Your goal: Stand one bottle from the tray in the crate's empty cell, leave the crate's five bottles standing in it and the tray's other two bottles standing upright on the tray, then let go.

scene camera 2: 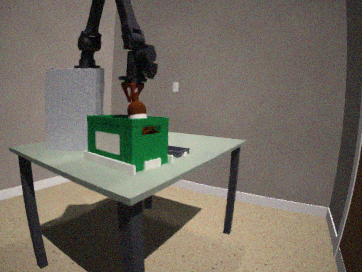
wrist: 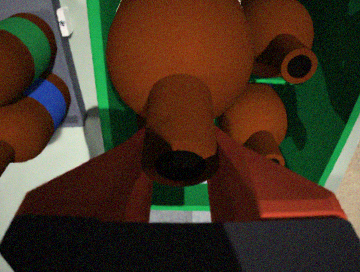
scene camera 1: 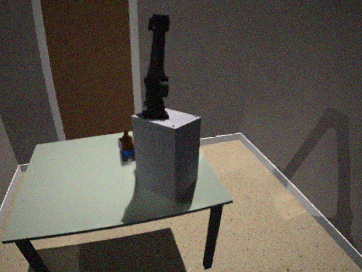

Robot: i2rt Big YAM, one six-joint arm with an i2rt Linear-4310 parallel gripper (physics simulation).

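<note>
My gripper is shut on the neck of a brown bottle with a white band. This bottle looks close to upright, its lower part hidden inside the green crate and its shoulder above the rim. In the wrist view, two brown crate bottles show to its right; the other crate bottles are hidden. A green-banded bottle and a blue-banded bottle stand at the grey tray. Brown bottle glass also shows there in scene camera 1.
White strips lie along the crate's foot on the pale green table. The arm stands on a tall grey pedestal, which hides the crate in scene camera 1. The tray bottles are close to the crate's left wall in the wrist view.
</note>
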